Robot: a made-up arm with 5 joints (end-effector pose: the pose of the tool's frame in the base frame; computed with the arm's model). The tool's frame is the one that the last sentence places. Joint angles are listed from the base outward.
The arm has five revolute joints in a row. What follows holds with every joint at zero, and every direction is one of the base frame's.
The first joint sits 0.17 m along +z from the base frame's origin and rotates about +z.
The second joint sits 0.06 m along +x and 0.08 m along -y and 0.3 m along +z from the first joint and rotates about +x.
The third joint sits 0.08 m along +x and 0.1 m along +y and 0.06 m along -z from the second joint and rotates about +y.
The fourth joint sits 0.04 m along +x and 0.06 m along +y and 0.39 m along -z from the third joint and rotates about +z.
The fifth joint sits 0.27 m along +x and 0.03 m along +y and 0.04 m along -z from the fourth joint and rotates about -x.
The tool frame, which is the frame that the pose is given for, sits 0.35 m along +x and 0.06 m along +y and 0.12 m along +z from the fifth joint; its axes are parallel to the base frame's.
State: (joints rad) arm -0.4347 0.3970 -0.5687 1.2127 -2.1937
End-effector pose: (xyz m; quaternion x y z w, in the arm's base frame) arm 0.8981 0.3179 0.5119 0.7600 0.1233 0.4294 0.4721
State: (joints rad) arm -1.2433 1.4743 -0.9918 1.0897 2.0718
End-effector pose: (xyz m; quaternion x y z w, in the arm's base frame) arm 0.3766 -0.6319 1.2098 -0.5840 -0.0304 -0.7749 0.2399
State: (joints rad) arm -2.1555 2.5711 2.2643 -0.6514 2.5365
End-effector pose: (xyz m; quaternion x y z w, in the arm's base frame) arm 0.4775 0.4664 0.4863 -0.6962 -0.0532 -0.0802 0.7114
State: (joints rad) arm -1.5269 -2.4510 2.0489 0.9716 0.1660
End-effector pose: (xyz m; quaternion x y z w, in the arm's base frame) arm -0.7706 0.2498 0.1401 -0.1237 -0.6214 0.7725 0.0411
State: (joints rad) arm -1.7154 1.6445 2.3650 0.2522 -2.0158
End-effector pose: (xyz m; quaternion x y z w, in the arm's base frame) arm 0.2159 0.6102 0.6996 -0.9072 -0.3441 -0.0777 0.2294
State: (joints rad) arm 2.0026 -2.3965 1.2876 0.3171 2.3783
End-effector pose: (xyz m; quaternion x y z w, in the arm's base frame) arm 0.9395 0.1838 0.7730 0.8289 0.1934 0.3649 0.3772
